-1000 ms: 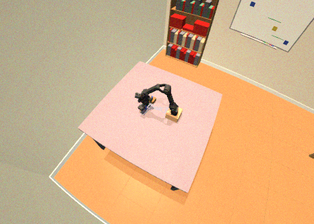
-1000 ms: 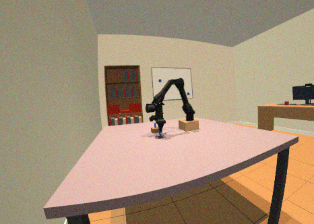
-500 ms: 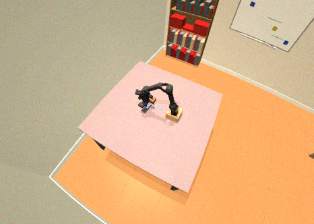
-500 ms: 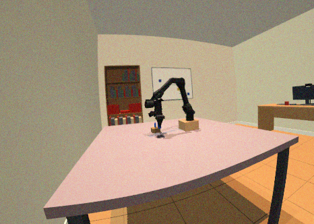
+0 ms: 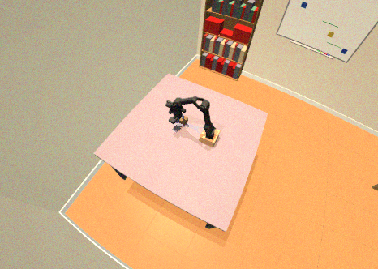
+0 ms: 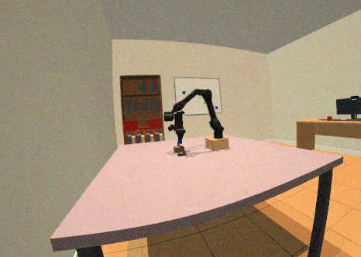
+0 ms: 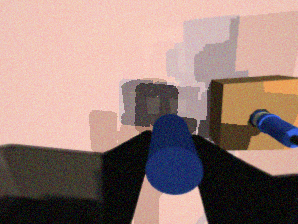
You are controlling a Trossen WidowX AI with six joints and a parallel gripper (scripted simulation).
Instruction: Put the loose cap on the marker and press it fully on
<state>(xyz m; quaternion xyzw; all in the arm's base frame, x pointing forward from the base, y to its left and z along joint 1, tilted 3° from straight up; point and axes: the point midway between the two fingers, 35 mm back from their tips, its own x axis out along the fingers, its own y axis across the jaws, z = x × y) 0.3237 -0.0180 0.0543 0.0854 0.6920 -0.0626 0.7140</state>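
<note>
Right now my gripper tip is 20 mm past the holder block, 90 mm to the left of it and 70 mm above it. Also, from my gripper tip: blue marker cap: 10 mm above.
</note>
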